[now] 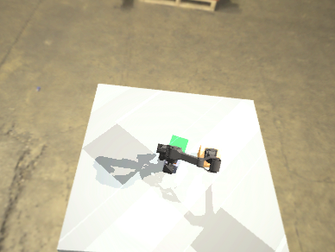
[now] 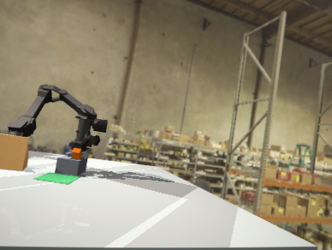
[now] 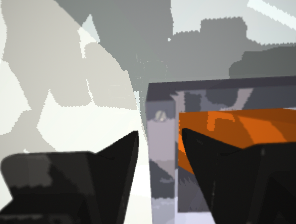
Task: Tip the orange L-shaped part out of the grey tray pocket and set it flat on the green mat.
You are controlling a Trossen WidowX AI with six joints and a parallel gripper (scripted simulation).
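Right now my gripper tip is 2 cm past the orange L-shaped part, 5 cm to the left of it and 1 cm below it. The rest, counted from my gripper tip: green mat: 7 cm behind, 21 cm to the right, 5 cm below.
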